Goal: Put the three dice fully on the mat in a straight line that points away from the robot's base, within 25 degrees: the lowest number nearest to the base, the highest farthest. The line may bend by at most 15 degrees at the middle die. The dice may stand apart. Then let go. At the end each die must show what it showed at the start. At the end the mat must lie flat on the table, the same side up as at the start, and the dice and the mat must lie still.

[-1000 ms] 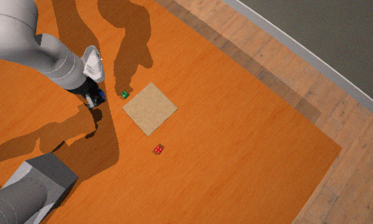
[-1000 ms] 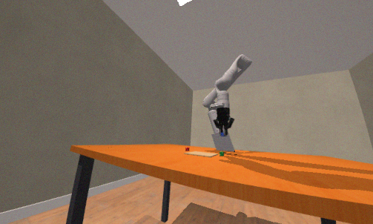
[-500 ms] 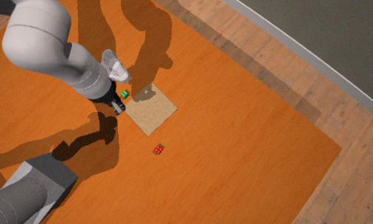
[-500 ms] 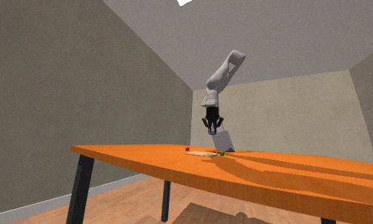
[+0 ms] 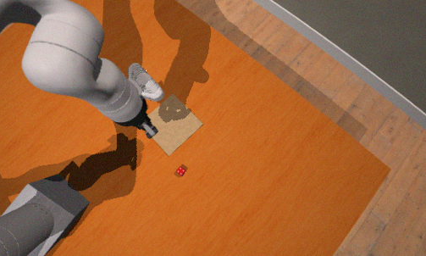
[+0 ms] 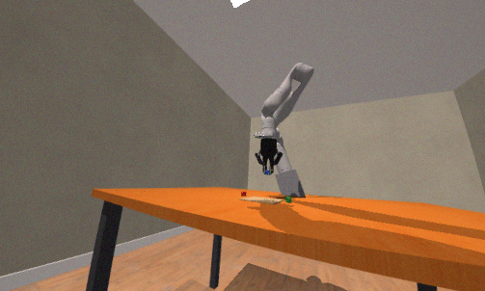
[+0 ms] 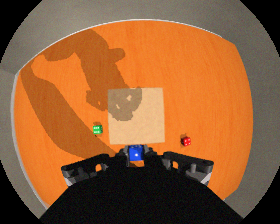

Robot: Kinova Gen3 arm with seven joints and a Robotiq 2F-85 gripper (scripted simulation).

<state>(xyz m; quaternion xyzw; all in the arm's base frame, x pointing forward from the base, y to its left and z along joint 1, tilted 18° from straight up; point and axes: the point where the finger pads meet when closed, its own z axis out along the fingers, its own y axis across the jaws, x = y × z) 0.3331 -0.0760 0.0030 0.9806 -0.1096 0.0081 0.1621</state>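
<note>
The tan mat is 120 mm below my hand, 50 mm ahead of it and 10 mm to the right of it. Also, from my hand: green die 120 mm below, 90 mm to the left, 40 mm ahead; blue die 10 mm below; red die 120 mm to the right, 120 mm below, 50 mm behind.
</note>
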